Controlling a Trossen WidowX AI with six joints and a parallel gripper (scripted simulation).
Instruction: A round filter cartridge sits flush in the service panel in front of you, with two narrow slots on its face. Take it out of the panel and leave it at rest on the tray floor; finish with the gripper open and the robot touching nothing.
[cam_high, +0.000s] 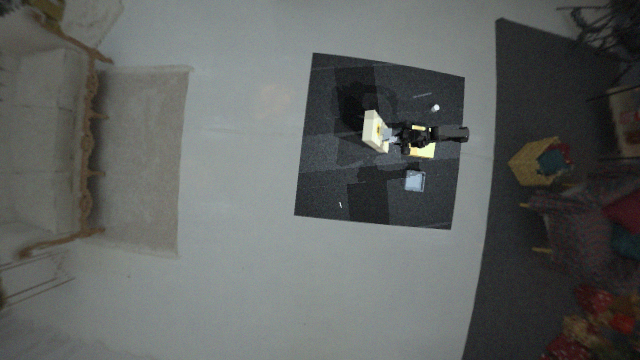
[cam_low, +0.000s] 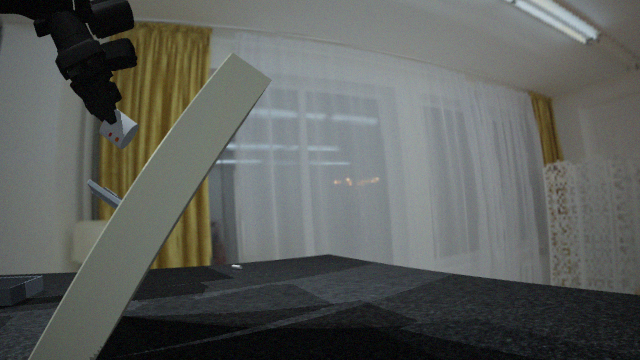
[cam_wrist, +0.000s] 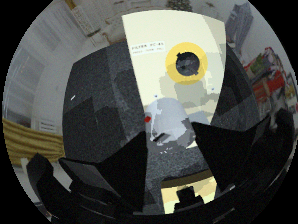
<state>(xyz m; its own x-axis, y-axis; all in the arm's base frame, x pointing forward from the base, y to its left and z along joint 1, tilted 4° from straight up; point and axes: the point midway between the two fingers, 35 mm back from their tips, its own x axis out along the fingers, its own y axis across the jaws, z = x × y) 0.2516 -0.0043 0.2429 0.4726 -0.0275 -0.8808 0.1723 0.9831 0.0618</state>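
Now: gripper tip 280 mm to the right of the pale blue tray, 270 mm past it and 270 mm above it. From my gripper tip the other things lie so: cream service panel (110 mm below, 70 mm to the right, 50 mm ahead); then white filter cartridge (right at my gripper tip).
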